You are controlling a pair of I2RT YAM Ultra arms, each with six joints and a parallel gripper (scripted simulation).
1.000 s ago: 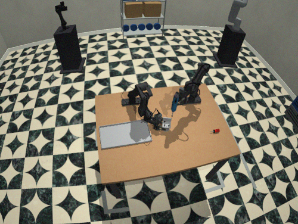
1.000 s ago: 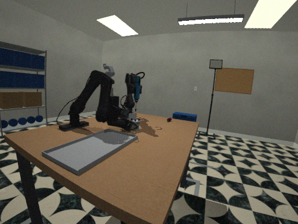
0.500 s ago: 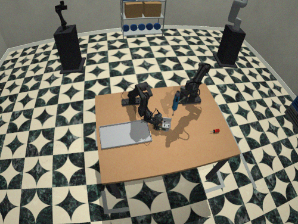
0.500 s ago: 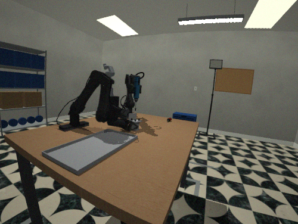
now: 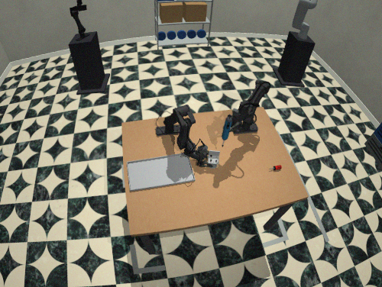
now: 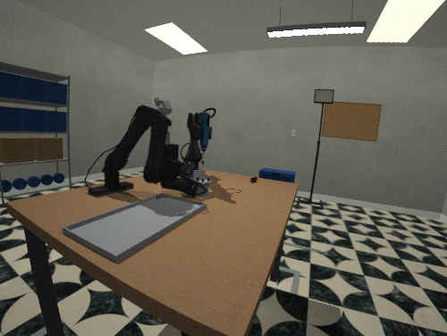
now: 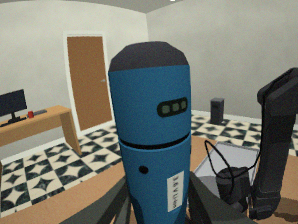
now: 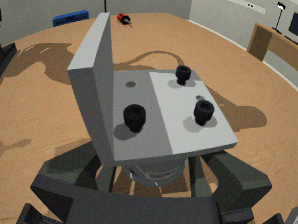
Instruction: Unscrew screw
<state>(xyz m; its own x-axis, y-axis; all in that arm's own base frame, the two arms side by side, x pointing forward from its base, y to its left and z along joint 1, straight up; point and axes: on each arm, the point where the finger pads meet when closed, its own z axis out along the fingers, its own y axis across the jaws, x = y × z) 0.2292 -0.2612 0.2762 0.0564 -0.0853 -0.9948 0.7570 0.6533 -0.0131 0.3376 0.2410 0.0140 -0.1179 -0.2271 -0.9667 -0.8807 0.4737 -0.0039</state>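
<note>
My right hand is 50 mm below the grey l-shaped bracket. The rest, counted from my right hand: red-handled screwdriver 60 mm ahead, 450 mm to the left, 10 mm below; screw 50 mm behind, 60 mm to the left, 110 mm above; grey tray 40 mm ahead, 350 mm to the right, 20 mm below.
</note>
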